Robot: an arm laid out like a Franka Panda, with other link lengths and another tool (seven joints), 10 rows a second.
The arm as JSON. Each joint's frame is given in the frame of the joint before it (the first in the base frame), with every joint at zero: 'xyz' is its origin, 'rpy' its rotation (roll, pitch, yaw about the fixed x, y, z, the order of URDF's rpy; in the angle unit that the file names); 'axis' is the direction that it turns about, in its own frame. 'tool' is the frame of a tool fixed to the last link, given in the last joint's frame.
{
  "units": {
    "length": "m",
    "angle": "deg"
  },
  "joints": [
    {
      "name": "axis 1",
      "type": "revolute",
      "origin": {
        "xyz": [
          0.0,
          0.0,
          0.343
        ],
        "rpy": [
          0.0,
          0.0,
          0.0
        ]
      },
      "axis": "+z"
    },
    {
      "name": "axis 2",
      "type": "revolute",
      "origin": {
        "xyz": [
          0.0,
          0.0,
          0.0
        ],
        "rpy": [
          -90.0,
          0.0,
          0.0
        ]
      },
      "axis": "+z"
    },
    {
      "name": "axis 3",
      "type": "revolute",
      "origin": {
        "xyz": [
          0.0,
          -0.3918,
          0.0
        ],
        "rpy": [
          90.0,
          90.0,
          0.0
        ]
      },
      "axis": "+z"
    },
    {
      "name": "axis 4",
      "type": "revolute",
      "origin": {
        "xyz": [
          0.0,
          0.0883,
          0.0
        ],
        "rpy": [
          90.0,
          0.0,
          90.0
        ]
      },
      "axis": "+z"
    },
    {
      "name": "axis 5",
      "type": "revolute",
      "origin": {
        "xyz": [
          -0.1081,
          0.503,
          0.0
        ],
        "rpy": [
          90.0,
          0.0,
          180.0
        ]
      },
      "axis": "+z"
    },
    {
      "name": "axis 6",
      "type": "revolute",
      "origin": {
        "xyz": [
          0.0,
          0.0,
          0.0
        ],
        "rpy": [
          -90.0,
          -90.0,
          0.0
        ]
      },
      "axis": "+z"
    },
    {
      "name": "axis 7",
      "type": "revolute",
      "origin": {
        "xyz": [
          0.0,
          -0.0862,
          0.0
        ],
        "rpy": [
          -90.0,
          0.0,
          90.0
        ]
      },
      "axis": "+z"
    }
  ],
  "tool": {
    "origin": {
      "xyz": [
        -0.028,
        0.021,
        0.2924
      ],
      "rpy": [
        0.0,
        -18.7,
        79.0
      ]
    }
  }
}
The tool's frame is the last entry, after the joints.
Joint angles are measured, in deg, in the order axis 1, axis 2, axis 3, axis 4, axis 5, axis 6, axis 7. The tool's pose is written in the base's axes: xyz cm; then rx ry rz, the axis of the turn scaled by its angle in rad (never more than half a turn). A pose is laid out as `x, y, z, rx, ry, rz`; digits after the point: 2 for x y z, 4 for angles.
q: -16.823, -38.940, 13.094, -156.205, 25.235, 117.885, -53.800
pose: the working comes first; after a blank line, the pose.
Where each joint sits with the arm in this pose, in the base's axes (m; each line is computed from the numbers above, not from the rounded line before):
axis 1: 0.0000 0.0000 0.3430
axis 2: 0.0000 0.0000 0.3430
axis 3: -0.2357 0.0713 0.6477
axis 4: -0.1659 0.0711 0.7018
axis 5: 0.3234 -0.0055 0.5625
axis 6: 0.3234 -0.0055 0.5625
axis 7: 0.4053 -0.0325 0.5614
the tool: 0.4346 0.0686 0.2864

43.46, 6.86, 28.64, 1.1100, 2.6389, 0.1759
